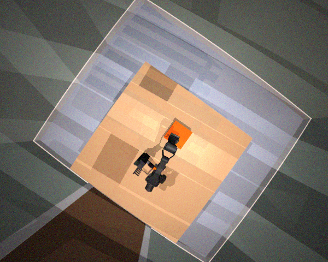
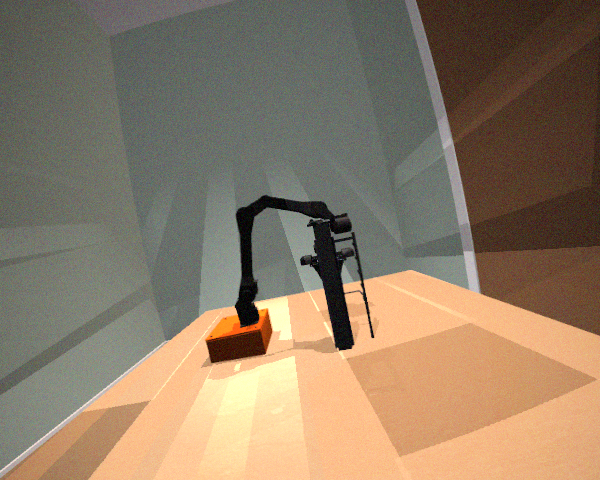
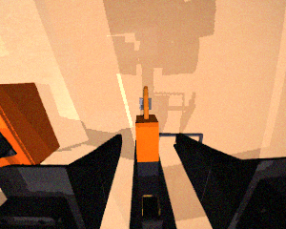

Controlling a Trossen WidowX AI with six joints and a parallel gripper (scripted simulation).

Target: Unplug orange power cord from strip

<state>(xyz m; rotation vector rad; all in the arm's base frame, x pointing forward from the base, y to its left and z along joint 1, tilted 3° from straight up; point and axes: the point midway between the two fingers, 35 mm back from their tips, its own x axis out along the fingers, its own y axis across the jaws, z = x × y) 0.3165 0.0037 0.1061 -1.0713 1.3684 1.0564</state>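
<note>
The orange plug lies 3 cm to the right of my gripper tip and 1 cm below it. The rest, counted from my gripper tip: black post: 3 cm behind, 17 cm to the right, 1 cm above.
</note>
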